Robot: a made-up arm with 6 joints.
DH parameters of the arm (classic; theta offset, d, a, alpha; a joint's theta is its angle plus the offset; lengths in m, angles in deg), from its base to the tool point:
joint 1: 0 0.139 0 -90
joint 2: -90 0 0.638 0
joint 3: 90 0.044 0 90
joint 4: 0 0.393 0 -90
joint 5: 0 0 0 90
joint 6: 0 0.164 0 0
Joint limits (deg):
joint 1: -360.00..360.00
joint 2: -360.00..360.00
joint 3: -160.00..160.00
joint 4: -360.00..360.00
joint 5: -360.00..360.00
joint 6: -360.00..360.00
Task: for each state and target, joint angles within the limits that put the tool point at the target. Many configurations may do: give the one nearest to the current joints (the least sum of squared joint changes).
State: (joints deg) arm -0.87 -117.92 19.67 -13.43 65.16 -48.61
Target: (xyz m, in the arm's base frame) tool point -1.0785 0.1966 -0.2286
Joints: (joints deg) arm -9.18 -115.16 3.12 -11.77 40.96 -48.61
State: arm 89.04 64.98 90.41 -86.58 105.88 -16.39
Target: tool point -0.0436 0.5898 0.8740
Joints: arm 105.38 20.89 53.57 -103.95 95.57 -16.39
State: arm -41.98 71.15 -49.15 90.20 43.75 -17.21
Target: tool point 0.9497 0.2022 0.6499
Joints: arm 2.47 78.52 -38.14 87.86 45.59 -17.21
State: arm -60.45 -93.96 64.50 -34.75 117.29 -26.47
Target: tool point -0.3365 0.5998 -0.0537
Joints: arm -63.23 -131.66 69.30 -34.68 127.23 -26.47
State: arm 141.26 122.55 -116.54 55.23 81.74 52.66
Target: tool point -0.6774 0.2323 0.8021
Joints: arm 149.16 72.37 -73.59 45.31 62.87 52.66
